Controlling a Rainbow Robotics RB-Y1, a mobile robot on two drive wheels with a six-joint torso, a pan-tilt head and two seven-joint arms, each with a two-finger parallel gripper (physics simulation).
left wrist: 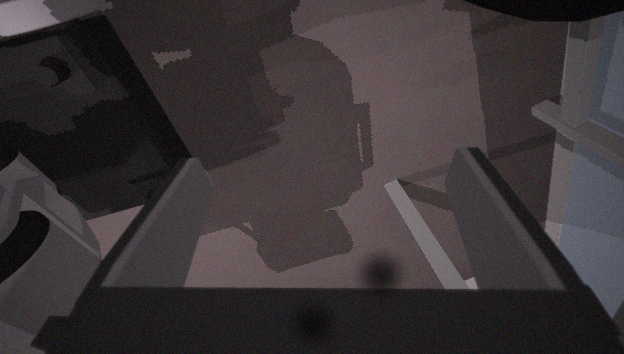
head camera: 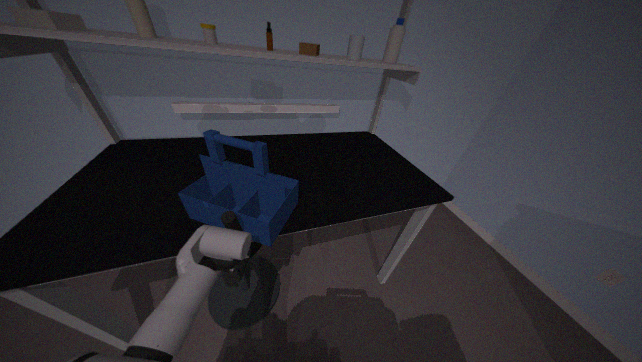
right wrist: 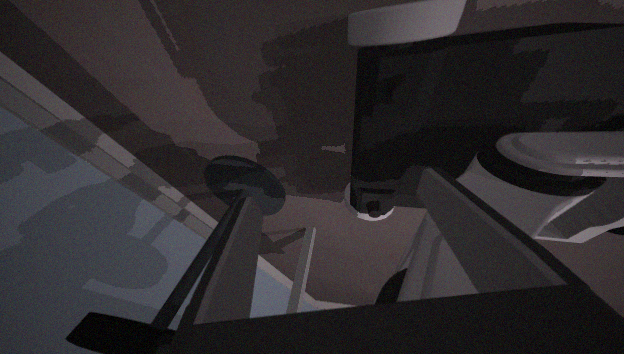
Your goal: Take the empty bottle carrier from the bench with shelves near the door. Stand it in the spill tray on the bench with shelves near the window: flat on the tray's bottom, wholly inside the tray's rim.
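Frame: origin at the robot's base, x ahead, y left, z up, level; millimetres.
Where they show: left gripper, between the fingertips: (left wrist: 323, 170) (head camera: 242, 268); right gripper, between the fingertips: (right wrist: 336, 193); robot's base, origin of its link: (left wrist: 140, 104).
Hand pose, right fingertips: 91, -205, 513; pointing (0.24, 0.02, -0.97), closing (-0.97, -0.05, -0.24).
Note:
Things, the pixels of their centre, and the offset from my right fingertips, as dx, dy, dz. "spot": a spot on its surface instead. Level surfaces: height alone.
- blue bottle carrier, middle of its body: (head camera: 242, 178) +459, +412, +542
- black bench top, height of its surface: dz +402
- small brown box, a spot on its surface: (head camera: 309, 49) spot: +948, +241, +880
- stool's round base, middle of its body: (right wrist: 246, 190) (head camera: 246, 288) +560, +575, -497
- pale bench leg, a spot on its surface: (head camera: 407, 245) spot: +634, -419, -9
The blue bottle carrier (head camera: 282, 215) stands upright on the black bench top (head camera: 350, 175), near its front edge, with its handle up and its visible compartments empty. My left arm's wrist overlaps the carrier's lower front in the head view. My left gripper (left wrist: 323, 170) is open and empty; in its wrist view, floor shows between the fingers. In the head view its fingers are not clear, and I cannot tell their exact gap to the carrier. My right gripper (right wrist: 336, 193) is open and empty, low beside my base. The spill tray does not show.
A wall shelf (head camera: 175, 45) above the bench holds bottles, a jar and a small brown box (head camera: 309, 49). The stool's round base (head camera: 245, 305) (right wrist: 270, 192) stands on the floor under the bench's front. A pale bench leg (head camera: 407, 245) stands at the right, near the side wall.

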